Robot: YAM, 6 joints.
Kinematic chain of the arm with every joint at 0, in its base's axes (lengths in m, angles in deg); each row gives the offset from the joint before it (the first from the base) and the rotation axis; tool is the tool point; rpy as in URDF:
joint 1: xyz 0 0 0.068 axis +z
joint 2: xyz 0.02 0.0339 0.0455 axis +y
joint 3: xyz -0.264 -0.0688 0 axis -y
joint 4: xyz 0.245 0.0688 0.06 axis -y
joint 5: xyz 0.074 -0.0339 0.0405 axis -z
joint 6: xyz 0.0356 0 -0.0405 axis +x
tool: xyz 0 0 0 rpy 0 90 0
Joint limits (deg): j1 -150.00..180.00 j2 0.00..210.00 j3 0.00..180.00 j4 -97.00..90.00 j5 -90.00..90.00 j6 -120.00..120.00
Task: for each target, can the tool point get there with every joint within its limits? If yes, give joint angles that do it. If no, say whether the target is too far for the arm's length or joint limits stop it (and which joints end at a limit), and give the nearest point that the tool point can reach.
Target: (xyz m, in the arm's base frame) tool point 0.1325 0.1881 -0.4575
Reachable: no: joint limits stop it (at a limit: joint 2) | nearest point 0.1344 0.1908 -0.3800 | short by 0.078 m
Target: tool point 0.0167 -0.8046 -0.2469
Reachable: no: too far | nearest point 0.0122 -0.5886 -0.1477 | short by 0.238 m
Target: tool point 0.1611 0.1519 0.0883
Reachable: yes | joints 40.21 87.60 16.96 24.39 -19.65 17.93
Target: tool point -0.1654 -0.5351 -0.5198
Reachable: no: too far | nearest point -0.1298 -0.4200 -0.3259 | short by 0.228 m
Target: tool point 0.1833 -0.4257 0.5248
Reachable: yes | joints -65.40 121.44 134.64 28.38 17.21 -20.77
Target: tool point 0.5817 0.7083 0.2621
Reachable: no: too far | nearest point 0.4045 0.4926 0.2158 | short by 0.283 m
